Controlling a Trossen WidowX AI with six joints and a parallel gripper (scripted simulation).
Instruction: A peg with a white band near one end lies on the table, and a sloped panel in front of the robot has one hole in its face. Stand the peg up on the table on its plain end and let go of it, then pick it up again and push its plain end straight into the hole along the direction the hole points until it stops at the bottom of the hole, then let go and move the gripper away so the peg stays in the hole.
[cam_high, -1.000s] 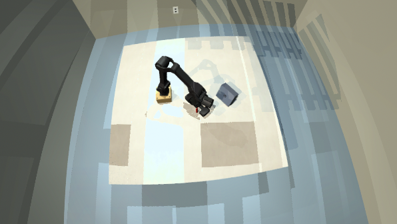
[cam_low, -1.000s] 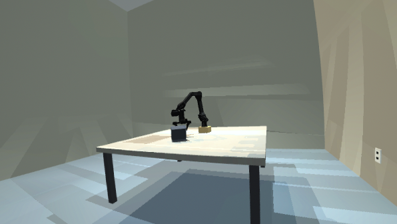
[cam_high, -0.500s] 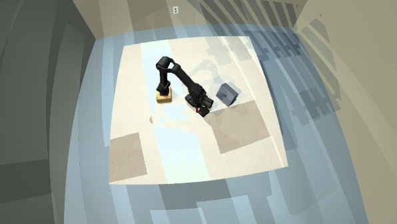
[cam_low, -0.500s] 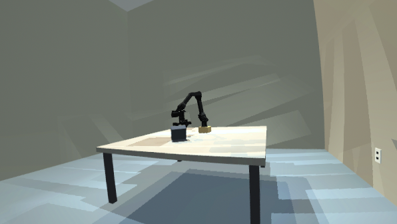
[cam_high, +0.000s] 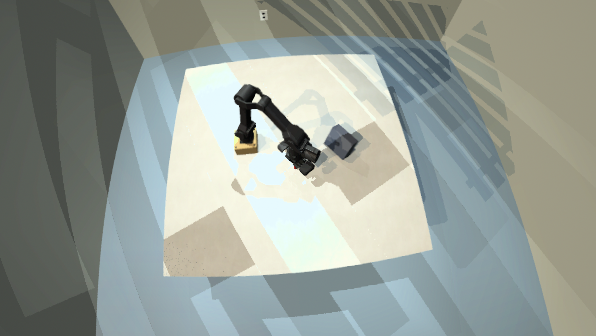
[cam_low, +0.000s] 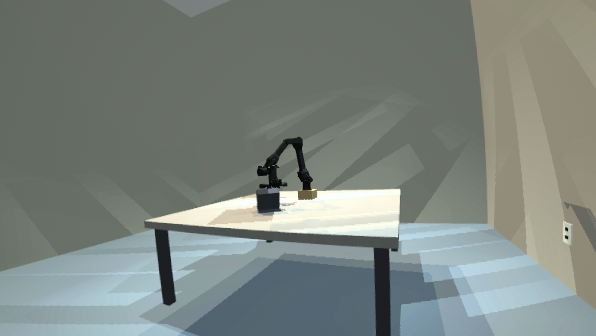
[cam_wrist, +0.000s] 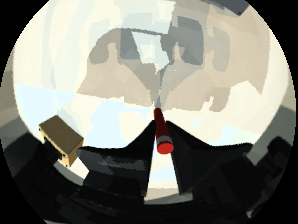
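Right now the grey sloped panel is 21 cm ahead of my gripper tip, 12 cm to the left of it and 3 cm above it. From my gripper tip the other things lie so: red peg 2 cm above.
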